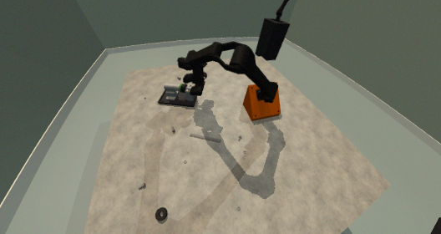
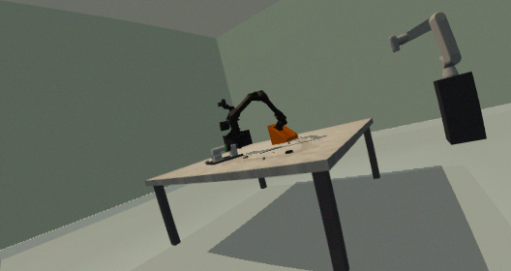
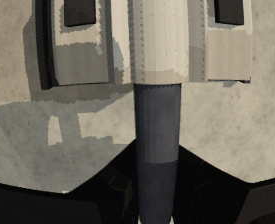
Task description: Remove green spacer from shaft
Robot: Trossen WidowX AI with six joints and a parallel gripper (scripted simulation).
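The dark grey shaft is 70 mm ahead of my gripper tip, 30 mm to the right of it and 30 mm above it. Also, from my gripper tip: green spacer 100 mm ahead, 40 mm to the right, 30 mm above.
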